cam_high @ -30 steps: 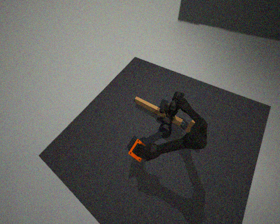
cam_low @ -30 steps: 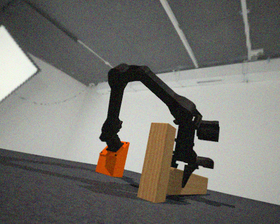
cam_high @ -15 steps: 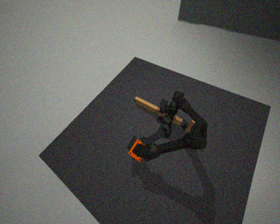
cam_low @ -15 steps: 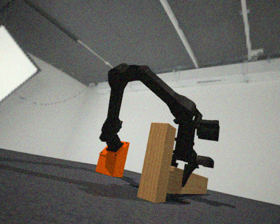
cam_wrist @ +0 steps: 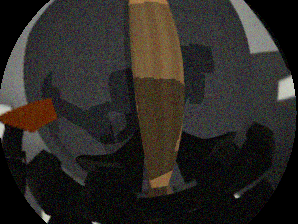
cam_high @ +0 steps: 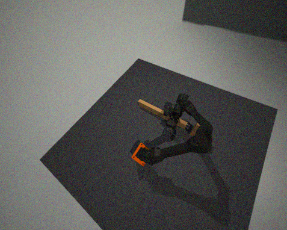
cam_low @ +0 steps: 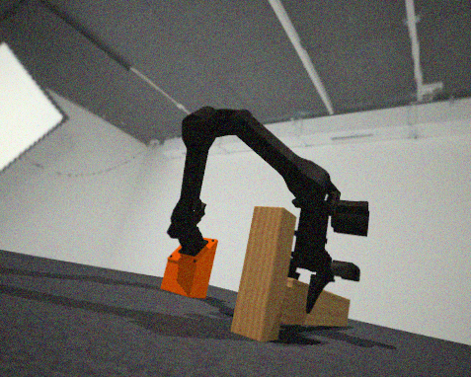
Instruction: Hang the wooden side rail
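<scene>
Right now my gripper tip is 16 cm to the left of the headboard post and 5 cm below it.
</scene>
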